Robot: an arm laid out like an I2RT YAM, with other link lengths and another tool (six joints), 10 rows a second.
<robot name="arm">
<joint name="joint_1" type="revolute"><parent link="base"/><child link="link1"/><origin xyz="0 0 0.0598" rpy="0 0 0"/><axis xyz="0 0 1"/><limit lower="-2.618" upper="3.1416"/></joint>
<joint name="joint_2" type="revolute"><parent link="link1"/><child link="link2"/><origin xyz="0.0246 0.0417 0.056" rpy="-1.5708 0 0"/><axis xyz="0 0 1"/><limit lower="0" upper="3.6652"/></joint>
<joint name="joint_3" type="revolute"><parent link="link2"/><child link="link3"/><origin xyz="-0.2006 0 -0.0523" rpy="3.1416 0 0"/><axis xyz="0 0 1"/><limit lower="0" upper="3.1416"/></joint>
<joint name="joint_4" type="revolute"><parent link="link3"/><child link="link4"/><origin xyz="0.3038 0.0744 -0.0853" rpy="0 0 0"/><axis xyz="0 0 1"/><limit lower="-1.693" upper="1.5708"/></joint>
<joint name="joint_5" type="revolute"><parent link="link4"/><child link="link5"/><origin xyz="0.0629 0.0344 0.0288" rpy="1.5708 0 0"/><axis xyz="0 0 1"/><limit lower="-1.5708" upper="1.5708"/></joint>
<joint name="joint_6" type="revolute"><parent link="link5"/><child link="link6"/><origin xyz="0.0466 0 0.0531" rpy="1.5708 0 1.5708"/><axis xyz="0 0 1"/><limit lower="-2.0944" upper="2.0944"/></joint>
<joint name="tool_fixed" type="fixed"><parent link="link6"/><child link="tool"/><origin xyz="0.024 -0.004 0.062" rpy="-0.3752 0 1.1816"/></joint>
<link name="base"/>
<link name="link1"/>
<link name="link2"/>
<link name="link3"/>
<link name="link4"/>
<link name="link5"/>
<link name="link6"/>
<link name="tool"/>
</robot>
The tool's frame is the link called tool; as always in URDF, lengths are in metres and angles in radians.
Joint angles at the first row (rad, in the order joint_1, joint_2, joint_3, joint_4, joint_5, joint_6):
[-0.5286 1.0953 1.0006 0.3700 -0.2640 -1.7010]
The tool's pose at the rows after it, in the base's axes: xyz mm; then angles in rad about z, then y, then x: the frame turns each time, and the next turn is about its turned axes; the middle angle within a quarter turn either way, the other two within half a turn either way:
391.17, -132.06, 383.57, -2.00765, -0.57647, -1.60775
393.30, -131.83, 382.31, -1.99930, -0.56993, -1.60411
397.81, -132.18, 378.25, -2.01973, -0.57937, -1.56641
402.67, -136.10, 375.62, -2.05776, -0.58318, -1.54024
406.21, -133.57, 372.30, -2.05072, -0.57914, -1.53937
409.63, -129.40, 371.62, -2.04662, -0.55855, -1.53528
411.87, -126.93, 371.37, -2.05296, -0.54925, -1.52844
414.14, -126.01, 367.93, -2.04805, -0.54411, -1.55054
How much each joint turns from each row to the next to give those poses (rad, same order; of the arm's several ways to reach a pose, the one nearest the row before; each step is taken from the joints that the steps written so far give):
[0.0047 0.0210 -0.0111 0.0492 -0.0013 -0.0053]
[0.0022 0.0111 0.0014 0.0146 -0.0058 0.0092]
[0.0049 0.0282 -0.0073 0.0656 0.0025 -0.0083]
[0.0029 0.0341 0.0072 0.0460 0.0241 -0.0118]
[0.0106 0.0133 -0.0014 0.0159 0.0043 0.0029]
[0.0179 0.0117 0.0025 0.0160 0.0180 0.0158]
[0.0120 0.0088 0.0021 0.0133 0.0171 0.0036]
[0.0082 0.0033 0.0005 -0.0161 0.0157 -0.0001]

